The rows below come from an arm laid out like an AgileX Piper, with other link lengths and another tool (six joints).
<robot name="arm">
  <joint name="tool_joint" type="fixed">
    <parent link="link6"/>
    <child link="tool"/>
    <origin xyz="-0.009 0.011 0.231" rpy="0 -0.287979 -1.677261"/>
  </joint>
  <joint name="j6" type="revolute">
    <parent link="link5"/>
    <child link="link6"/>
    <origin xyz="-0.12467 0 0" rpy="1.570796 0 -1.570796"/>
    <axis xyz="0 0 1"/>
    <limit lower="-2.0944" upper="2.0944"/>
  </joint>
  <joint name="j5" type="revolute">
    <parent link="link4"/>
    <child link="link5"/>
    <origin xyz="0 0 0" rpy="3.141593 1.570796 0"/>
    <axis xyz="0 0 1"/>
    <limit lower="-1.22" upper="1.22"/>
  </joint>
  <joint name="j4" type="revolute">
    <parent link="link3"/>
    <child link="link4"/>
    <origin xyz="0.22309 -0.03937 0" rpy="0.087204 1.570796 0"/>
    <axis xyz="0 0 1"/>
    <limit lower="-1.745" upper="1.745"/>
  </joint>
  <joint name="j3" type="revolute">
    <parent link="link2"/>
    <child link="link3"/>
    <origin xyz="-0.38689 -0.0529 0"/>
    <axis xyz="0 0 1"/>
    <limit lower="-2.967" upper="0"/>
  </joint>
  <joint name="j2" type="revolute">
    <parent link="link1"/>
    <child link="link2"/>
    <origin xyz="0 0 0" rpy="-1.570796 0 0"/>
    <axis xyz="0 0 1"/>
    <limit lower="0" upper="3.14"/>
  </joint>
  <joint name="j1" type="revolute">
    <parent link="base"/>
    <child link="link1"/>
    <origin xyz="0 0 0.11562"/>
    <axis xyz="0 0 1"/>
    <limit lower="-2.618" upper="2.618"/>
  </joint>
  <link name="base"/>
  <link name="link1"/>
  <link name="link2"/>
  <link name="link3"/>
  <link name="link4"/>
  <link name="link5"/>
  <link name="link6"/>
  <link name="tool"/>
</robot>
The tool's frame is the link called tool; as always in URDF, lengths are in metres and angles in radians.
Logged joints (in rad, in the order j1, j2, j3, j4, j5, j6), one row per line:
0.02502, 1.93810, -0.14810, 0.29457, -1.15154, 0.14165
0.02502, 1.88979, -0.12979, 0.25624, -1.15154, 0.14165
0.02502, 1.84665, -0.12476, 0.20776, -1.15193, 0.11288
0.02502, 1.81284, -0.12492, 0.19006, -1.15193, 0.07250
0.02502, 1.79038, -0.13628, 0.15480, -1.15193, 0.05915
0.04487, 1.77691, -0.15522, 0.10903, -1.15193, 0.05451
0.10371, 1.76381, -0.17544, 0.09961, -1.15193, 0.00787
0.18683, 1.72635, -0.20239, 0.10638, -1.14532, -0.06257
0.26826, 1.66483, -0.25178, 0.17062, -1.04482, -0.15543
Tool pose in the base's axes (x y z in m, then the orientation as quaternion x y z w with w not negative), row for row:
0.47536, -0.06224, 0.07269, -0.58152, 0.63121, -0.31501, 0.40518
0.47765, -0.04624, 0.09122, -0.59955, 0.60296, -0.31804, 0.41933
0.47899, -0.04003, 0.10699, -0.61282, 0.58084, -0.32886, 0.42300
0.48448, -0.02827, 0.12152, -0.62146, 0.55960, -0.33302, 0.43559
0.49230, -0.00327, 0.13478, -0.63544, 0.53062, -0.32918, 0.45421
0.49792, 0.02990, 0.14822, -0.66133, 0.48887, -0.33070, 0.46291
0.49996, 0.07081, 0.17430, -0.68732, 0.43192, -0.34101, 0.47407
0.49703, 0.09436, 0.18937, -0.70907, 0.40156, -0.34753, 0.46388
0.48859, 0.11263, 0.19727, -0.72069, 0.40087, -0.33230, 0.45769
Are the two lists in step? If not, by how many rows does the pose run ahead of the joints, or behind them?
The pose runs 1 row ahead of the joints: the pose in row i belongs to the joints in row i + 1.
